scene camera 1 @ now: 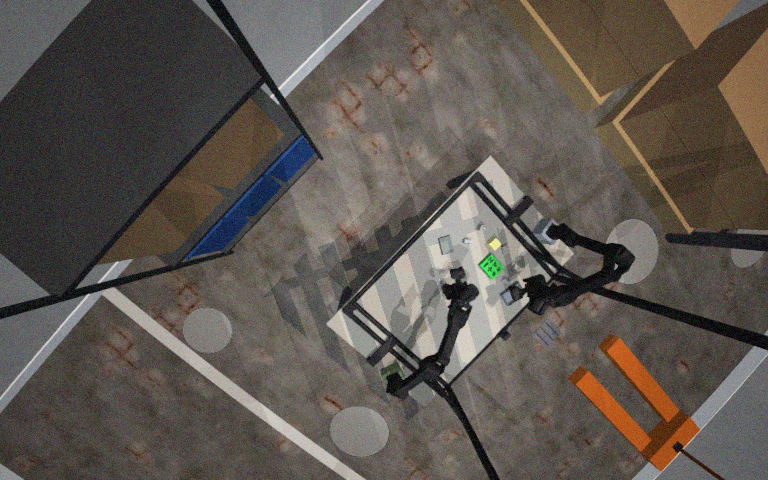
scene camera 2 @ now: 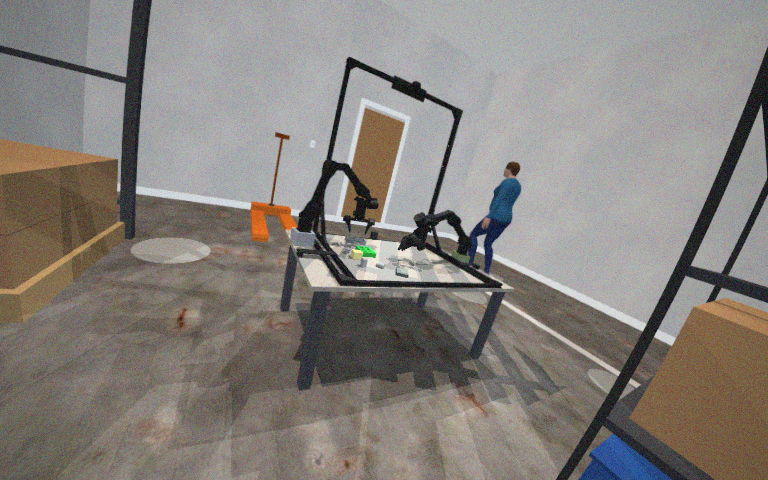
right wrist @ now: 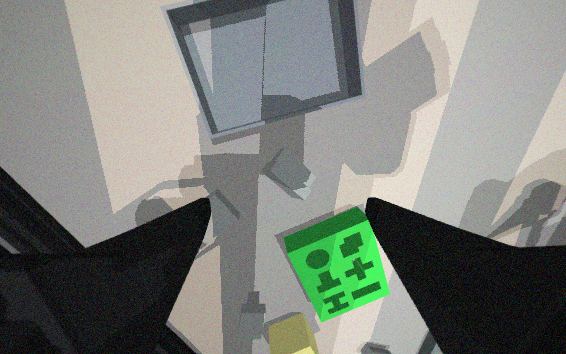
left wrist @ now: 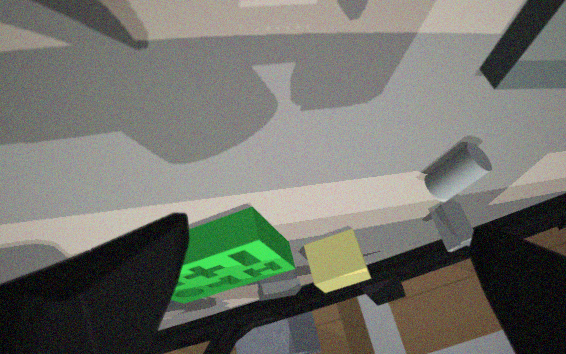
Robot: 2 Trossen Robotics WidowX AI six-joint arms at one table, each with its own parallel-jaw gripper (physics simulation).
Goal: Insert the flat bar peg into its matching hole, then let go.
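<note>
The green block [scene camera 1: 491, 266] [scene camera 2: 366, 250] [left wrist: 225, 258] [right wrist: 338, 263] with several shaped holes lies on the striped table [scene camera 1: 411, 281]. Its flat bar slot [right wrist: 366, 290] is empty. A small pale grey peg [right wrist: 305, 187] [scene camera 1: 468, 240] lies on the table beyond the block, and I cannot tell its shape. My right gripper [right wrist: 289, 204] [scene camera 2: 359, 223] is open and empty and hangs above the table, with the block close to one finger. My left gripper [scene camera 1: 457, 273] [scene camera 2: 406, 244] is open and empty, low over the table and apart from the block.
A yellow cube [scene camera 1: 494, 244] [left wrist: 336, 260] [right wrist: 292, 333] lies close to the green block. An empty grey tray [scene camera 1: 445, 244] [right wrist: 264, 67] lies farther out. A black frame [scene camera 2: 449, 143] rings the table. A person [scene camera 2: 501, 210] walks beyond it, and an orange pallet jack [scene camera 2: 269, 214] stands on the floor.
</note>
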